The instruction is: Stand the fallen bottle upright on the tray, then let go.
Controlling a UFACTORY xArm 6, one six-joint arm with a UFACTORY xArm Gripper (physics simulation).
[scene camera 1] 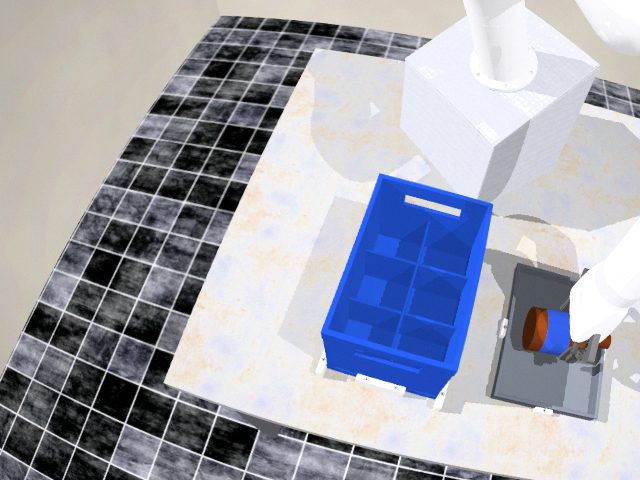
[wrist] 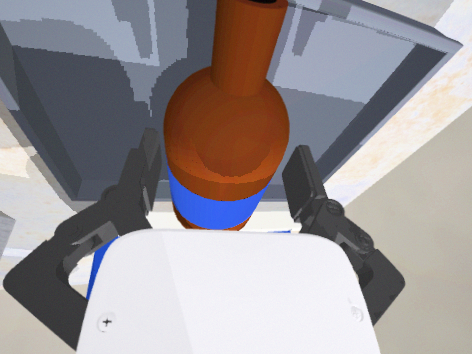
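Where they show: gripper, fingertip midpoint: (scene camera 1: 567,335) (wrist: 227,152); arm's base at its link origin: (scene camera 1: 503,64).
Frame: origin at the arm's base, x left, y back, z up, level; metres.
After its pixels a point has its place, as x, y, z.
Note:
The orange-brown bottle (scene camera 1: 557,331) {0.105, -0.432, -0.168} (wrist: 227,120) {0.181, -0.421, -0.181} with a blue band is tipped over on its side on the grey tray (scene camera 1: 522,382) {0.066, -0.500, -0.240} (wrist: 340,112) {0.132, -0.525, -0.240}. Its round base faces the blue crate in the scene view, and its neck points away to the right. In the wrist view the neck runs to the top edge, with part of the dark mouth showing. My gripper (scene camera 1: 562,331) {0.136, -0.425, -0.199} (wrist: 227,152) {0.136, -0.425, -0.199} is open, its fingers on either side of the bottle's body with a gap on both sides in the wrist view. The wrist hides part of the bottle and tray in the scene view.
The blue crate (scene camera 1: 387,361) {-0.174, -0.514, -0.126} (wrist: 98,267) {-0.033, -0.276, -0.179} with divided compartments stands left of the tray in the scene view. The white robot base block (scene camera 1: 444,113) {-0.103, -0.058, -0.089} stands behind. White brackets (scene camera 1: 503,328) {0.027, -0.408, -0.230} sit against the tray's edge. The tray's raised rim surrounds the bottle.

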